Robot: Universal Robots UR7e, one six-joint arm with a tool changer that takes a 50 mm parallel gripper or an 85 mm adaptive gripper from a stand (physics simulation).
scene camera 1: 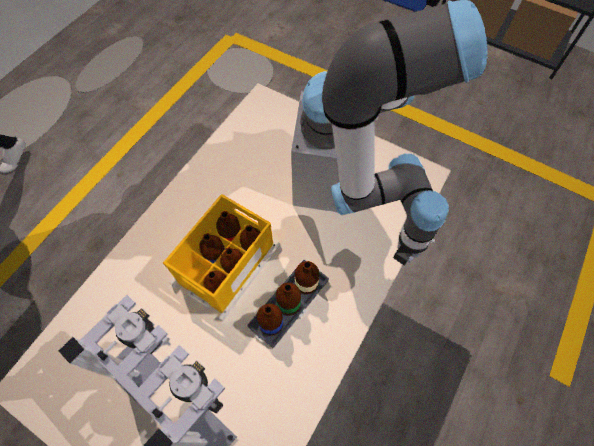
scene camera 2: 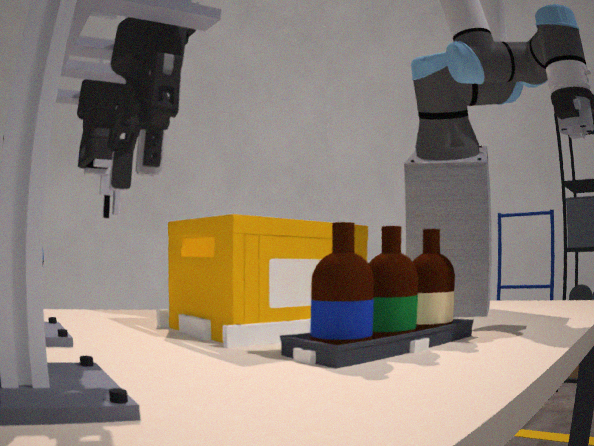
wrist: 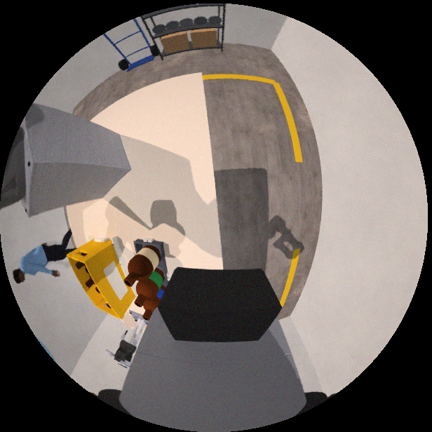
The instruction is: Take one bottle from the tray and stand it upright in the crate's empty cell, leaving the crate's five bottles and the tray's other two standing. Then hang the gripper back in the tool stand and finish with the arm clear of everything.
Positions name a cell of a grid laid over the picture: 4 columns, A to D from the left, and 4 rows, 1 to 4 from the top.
Labels:
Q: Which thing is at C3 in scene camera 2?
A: A blue-labelled bottle.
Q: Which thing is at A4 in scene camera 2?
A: A grey tool stand.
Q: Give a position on a cream-labelled bottle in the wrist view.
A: B3

